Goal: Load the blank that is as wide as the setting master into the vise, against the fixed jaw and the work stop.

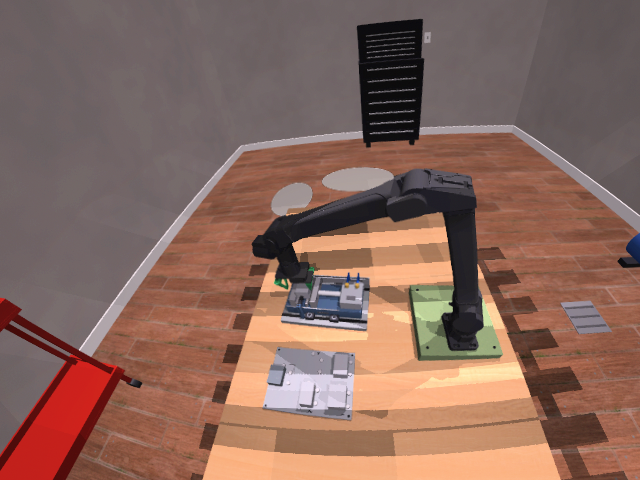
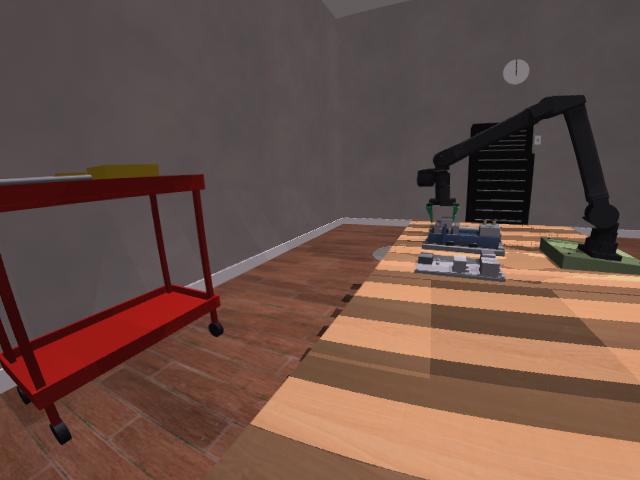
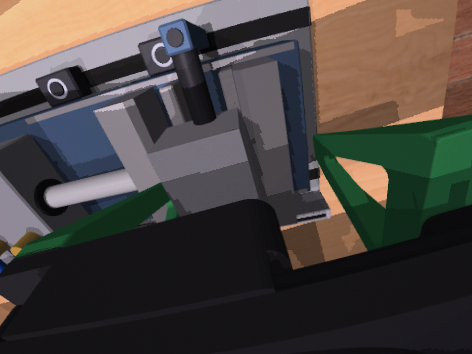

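The blue vise stands on its grey base. A grey block lies between the moving jaw and the fixed jaw. The work stop, a black rod with a blue head, reaches the block's end. Whether the block touches the fixed jaw cannot be told. My gripper is open above the block, with its green fingers apart and nothing held. The black gripper body hides the block's near end. Which block is the setting master cannot be told.
A grey plate beside the vise bears several blocks, among them a blue-grey one and a pale one. Blue pegs stand at the vise's right end. A red cart stands left of the table.
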